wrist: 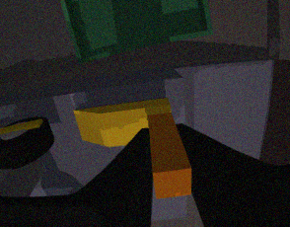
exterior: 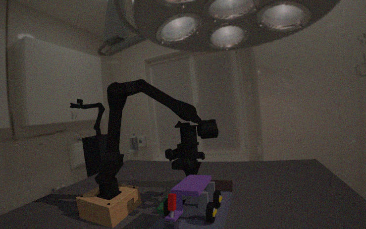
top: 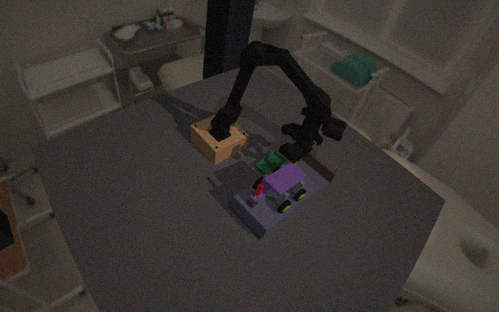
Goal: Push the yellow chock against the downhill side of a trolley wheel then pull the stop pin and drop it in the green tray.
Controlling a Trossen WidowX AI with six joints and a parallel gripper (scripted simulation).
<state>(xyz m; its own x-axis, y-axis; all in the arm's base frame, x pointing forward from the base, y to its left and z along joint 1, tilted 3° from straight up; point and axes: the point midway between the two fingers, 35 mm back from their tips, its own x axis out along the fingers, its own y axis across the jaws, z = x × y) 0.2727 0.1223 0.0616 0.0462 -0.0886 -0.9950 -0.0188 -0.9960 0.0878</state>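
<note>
Right now the red-headed stop pin is 3 cm ahead of my gripper tip, 23 cm to the right of it and 4 cm above it. From my gripper tip the other things lie so: yellow chock 2 cm to the right; then green tray 8 cm behind, 1 cm to the right, 10 cm below; then dark block 6 cm ahead, 12 cm to the left, 6 cm below.
</note>
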